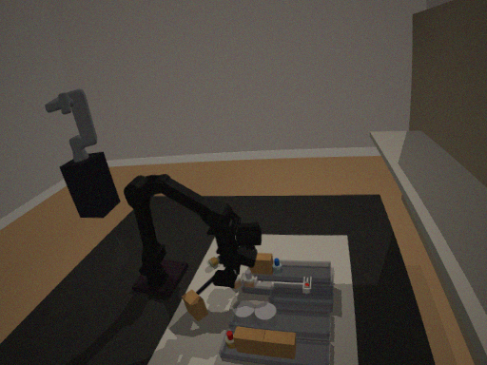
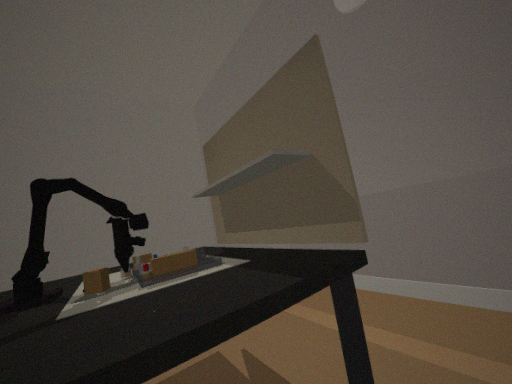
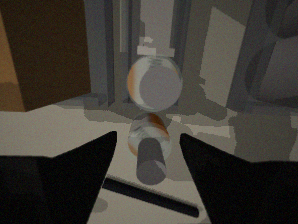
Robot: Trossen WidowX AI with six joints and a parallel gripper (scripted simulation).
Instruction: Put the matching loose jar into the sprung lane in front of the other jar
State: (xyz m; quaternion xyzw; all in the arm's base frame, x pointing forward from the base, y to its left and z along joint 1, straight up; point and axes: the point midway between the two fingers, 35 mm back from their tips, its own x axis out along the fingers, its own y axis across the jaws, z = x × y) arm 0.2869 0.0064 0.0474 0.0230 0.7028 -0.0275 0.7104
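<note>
My gripper tip is now 11 cm past the black bar, 2 cm above it and 1 cm to the left of it. From my gripper tip the other things lie so: red mark 23 cm ahead, 5 cm to the right, 4 cm above; grey lane 19 cm ahead, 4 cm to the right, 1 cm below.
</note>
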